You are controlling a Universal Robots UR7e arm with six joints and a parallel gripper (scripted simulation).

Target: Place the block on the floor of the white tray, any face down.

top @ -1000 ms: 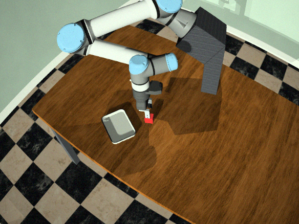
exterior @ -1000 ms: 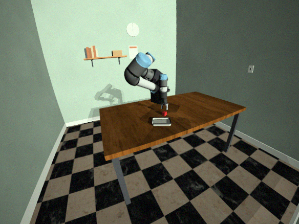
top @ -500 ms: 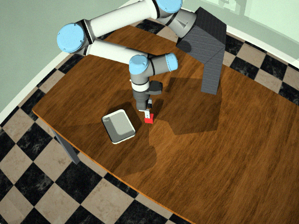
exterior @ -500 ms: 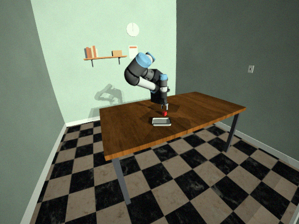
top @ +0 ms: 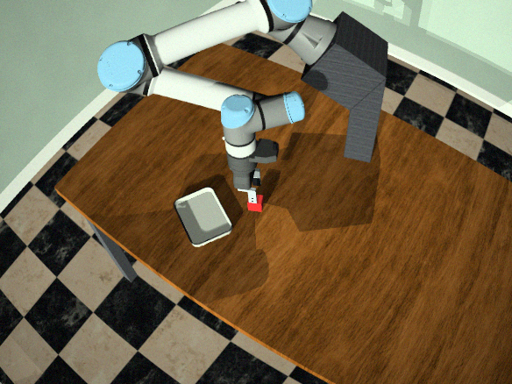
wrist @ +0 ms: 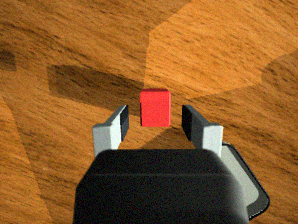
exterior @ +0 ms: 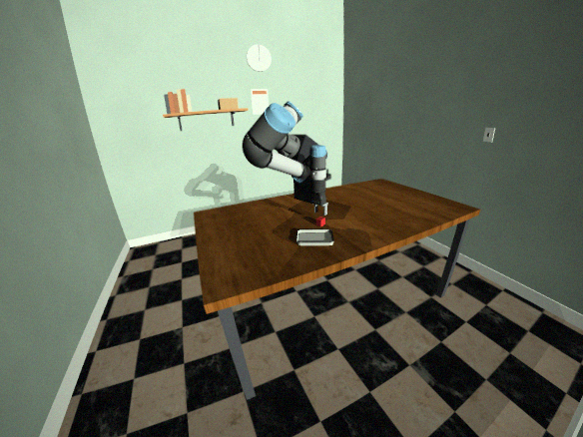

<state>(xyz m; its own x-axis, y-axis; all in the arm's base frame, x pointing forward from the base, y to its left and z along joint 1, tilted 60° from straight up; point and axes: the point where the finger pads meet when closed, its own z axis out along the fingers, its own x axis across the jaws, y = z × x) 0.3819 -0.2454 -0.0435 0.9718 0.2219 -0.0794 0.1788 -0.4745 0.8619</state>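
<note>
Now: the red block 6 cm below my hand. From my hand the other things lie so: white tray: 13 cm to the right, 9 cm ahead, 7 cm below.
</note>
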